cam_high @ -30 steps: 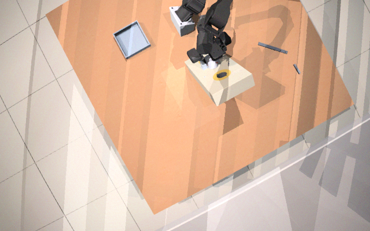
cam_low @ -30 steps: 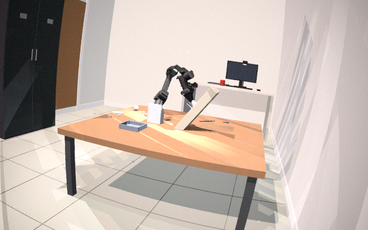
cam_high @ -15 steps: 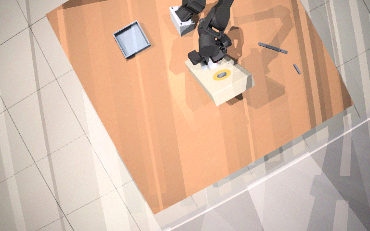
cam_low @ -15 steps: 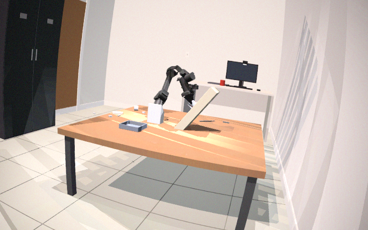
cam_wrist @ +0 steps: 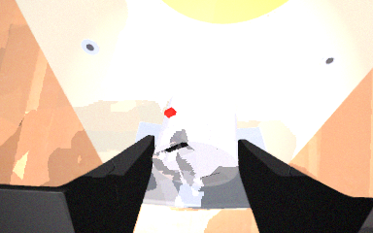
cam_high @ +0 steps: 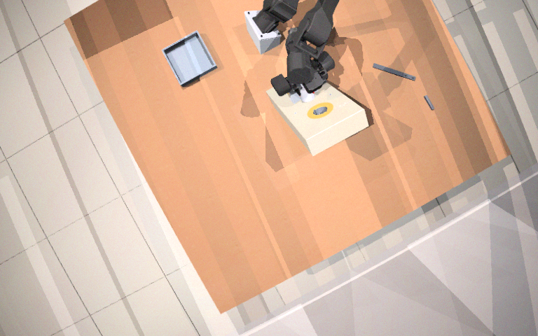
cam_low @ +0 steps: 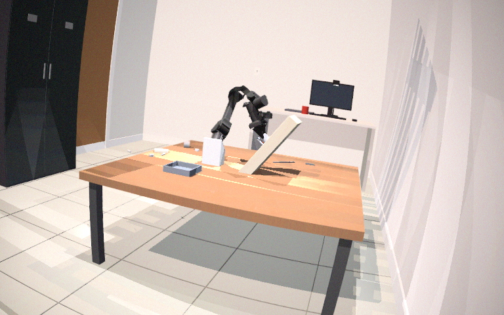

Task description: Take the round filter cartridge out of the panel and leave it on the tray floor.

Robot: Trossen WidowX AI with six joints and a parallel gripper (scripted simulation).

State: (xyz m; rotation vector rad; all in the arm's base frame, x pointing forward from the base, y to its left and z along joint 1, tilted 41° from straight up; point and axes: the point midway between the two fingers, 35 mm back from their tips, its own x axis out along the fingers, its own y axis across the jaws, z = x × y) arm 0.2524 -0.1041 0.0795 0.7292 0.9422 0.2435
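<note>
Right now my gripper tip is 5 cm short of the cream service panel, 1 cm to the left of it and 2 cm above it. Also, from my gripper tip: white filter cartridge right at my gripper tip; grey tray 37 cm behind, 24 cm to the right, 18 cm below.
</note>
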